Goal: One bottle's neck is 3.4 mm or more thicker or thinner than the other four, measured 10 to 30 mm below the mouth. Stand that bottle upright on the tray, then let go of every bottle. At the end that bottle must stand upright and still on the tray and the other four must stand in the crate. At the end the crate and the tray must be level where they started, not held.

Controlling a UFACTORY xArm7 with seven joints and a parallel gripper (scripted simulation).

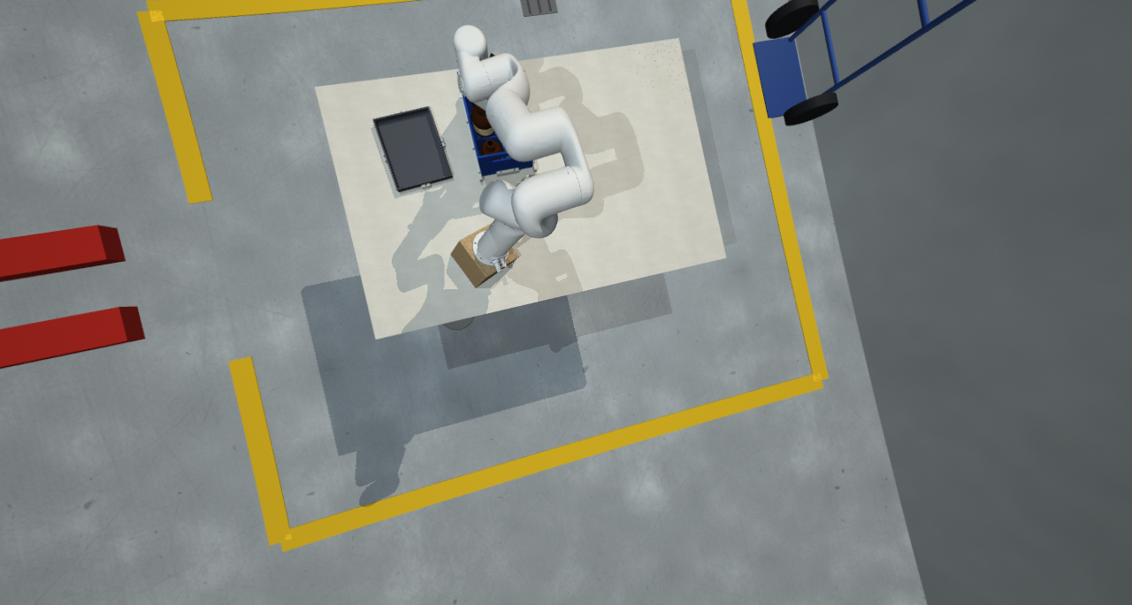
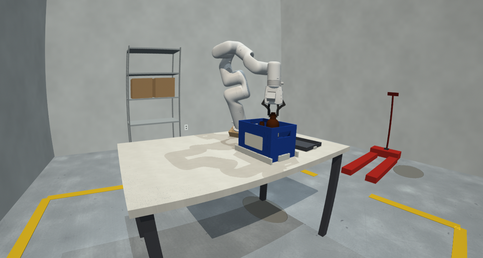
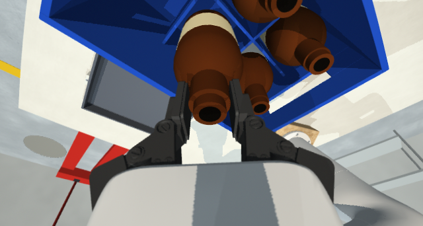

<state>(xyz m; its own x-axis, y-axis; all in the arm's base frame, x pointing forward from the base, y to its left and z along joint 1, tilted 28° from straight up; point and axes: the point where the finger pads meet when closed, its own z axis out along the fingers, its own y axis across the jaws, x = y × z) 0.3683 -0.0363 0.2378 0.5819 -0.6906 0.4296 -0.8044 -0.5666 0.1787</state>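
Right now the blue crate is 10 mm behind my hand, 40 mm to the right of it and 140 mm below it. The rest, counted from my hand: dark grey tray 30 mm ahead, 250 mm to the left, 210 mm below.
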